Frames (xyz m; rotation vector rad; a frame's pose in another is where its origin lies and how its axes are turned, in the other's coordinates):
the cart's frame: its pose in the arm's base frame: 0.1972 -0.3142 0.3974 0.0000 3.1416 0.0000
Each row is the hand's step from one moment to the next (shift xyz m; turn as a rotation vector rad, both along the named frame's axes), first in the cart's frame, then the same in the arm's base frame.
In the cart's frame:
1: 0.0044 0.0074 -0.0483 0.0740 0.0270 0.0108
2: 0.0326 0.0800 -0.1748 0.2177 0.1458 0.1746
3: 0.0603 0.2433 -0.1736 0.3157 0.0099 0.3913
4: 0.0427 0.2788 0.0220 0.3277 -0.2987 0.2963
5: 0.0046 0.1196 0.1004 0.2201 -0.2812 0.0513
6: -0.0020 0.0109 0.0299 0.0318 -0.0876 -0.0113
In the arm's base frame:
1: -0.0044 0.0074 0.0483 -0.0740 0.0270 -0.0108
2: -0.0326 0.0800 0.1748 -0.2177 0.1458 -0.1746
3: -0.0603 0.2433 0.1736 -0.3157 0.0099 -0.3913
4: -0.0427 0.2788 -0.0220 -0.3277 -0.2987 -0.2963
5: -0.0046 0.1196 -0.1004 -0.2201 -0.2812 -0.0513
6: 0.0020 0.0109 -0.0299 -0.0318 -0.0876 0.0113

